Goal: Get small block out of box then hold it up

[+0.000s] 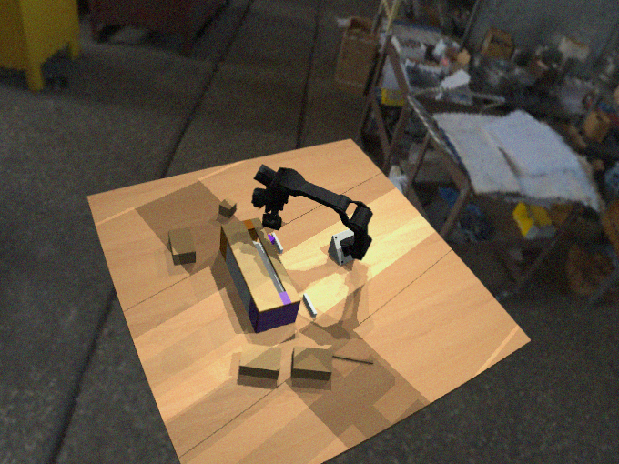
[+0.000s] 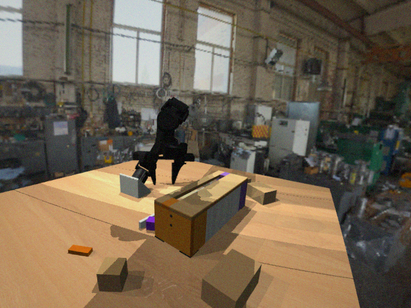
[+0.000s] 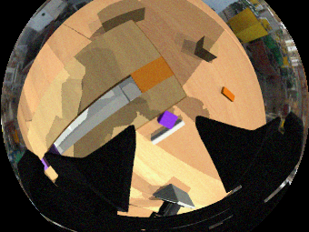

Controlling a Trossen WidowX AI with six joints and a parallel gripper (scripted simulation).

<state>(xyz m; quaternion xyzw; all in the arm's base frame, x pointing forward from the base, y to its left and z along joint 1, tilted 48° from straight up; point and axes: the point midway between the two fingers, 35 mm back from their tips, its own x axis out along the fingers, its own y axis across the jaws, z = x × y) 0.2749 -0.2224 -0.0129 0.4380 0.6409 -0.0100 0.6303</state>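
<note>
Now: gripper tip 4 cm past the purple block, 1 cm to the left of it and 15 cm above it. The rest, counted from my gripper tip: flat orange tile (13 cm behind, 21 cm to the right, 16 cm below); long box (6 cm ahead, 13 cm to the left, 10 cm below).
</note>
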